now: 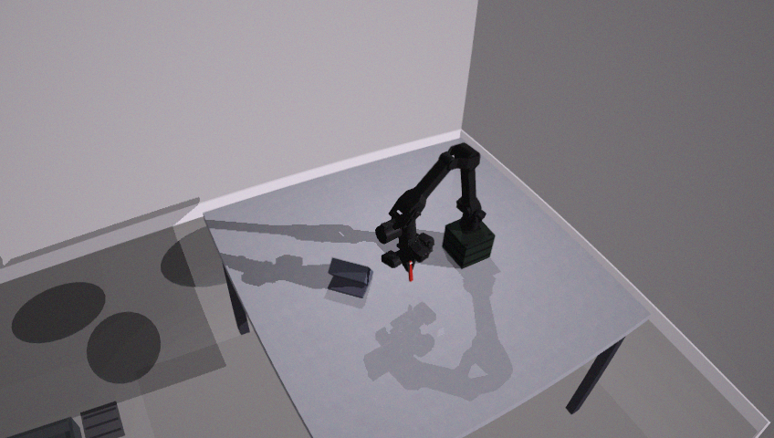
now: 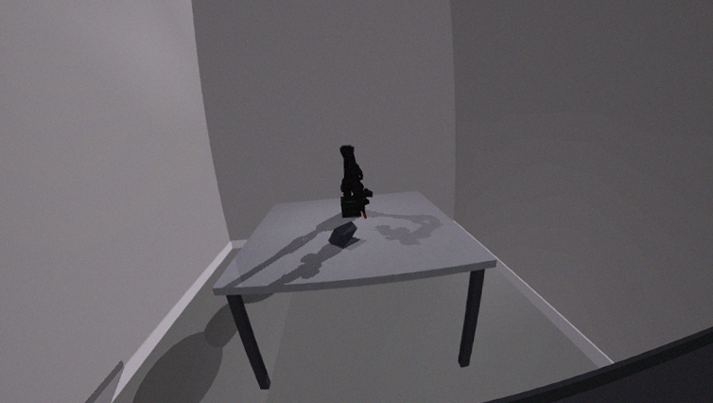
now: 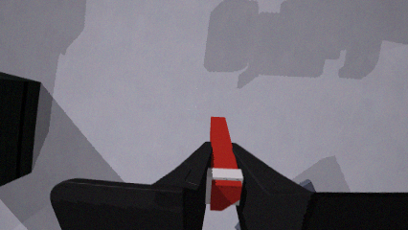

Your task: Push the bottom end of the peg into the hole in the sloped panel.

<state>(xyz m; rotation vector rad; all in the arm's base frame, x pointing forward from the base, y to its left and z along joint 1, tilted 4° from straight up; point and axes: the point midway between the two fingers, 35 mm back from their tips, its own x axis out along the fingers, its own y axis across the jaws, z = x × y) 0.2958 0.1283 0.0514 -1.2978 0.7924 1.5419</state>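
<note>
My gripper tip is 17 cm short of the panel, 11 cm to the left of it and 7 cm above it. The rest, counted from my gripper tip: peg: 2 cm above.
</note>
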